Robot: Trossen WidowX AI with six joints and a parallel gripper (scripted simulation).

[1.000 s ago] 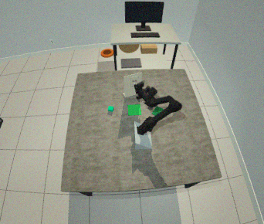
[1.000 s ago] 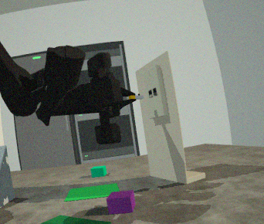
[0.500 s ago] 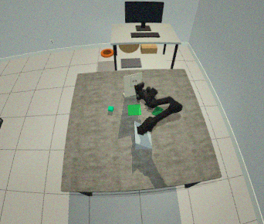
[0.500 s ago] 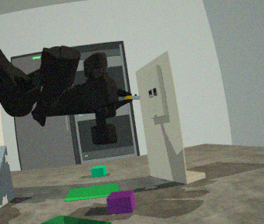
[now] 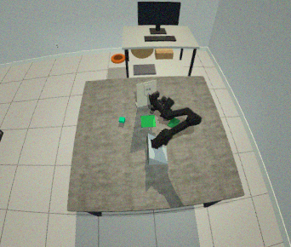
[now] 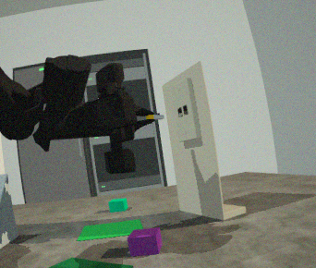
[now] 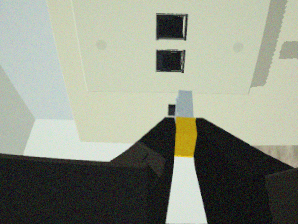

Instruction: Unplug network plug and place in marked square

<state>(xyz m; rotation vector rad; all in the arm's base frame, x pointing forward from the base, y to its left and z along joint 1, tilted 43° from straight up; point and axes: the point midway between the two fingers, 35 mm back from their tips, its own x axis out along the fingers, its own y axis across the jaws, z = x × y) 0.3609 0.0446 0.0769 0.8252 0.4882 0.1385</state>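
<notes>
Right now my gripper tip is 200 mm above the green square, 110 mm past it and 20 mm to the right of it. Also, from my gripper tip: cream panel: 80 mm ahead, 70 mm below, 10 mm to the left; purple cube: 190 mm below, 150 mm to the right, 60 mm behind; plug: 10 mm ahead.
</notes>
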